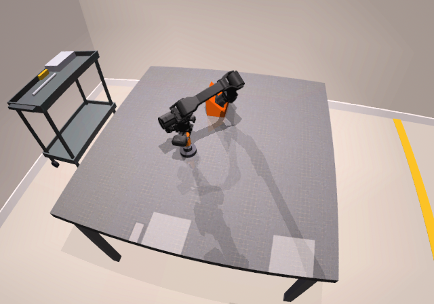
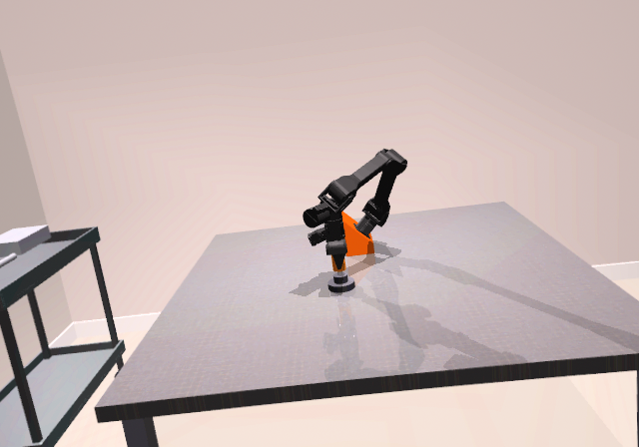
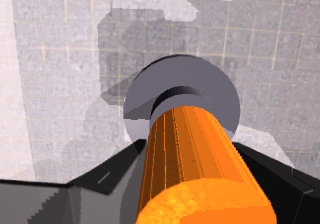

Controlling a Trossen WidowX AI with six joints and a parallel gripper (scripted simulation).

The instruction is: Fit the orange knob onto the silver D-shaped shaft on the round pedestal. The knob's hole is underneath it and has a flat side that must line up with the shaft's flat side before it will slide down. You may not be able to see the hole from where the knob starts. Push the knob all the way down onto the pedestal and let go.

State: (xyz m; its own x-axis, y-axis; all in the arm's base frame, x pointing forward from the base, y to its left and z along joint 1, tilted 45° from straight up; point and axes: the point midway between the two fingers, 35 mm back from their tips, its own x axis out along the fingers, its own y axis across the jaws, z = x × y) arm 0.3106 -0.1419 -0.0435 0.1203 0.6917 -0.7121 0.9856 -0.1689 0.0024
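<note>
Right now the orange knob is 30 mm above my gripper tip. From my gripper tip the other things lie so: round pedestal (40 mm below).
</note>
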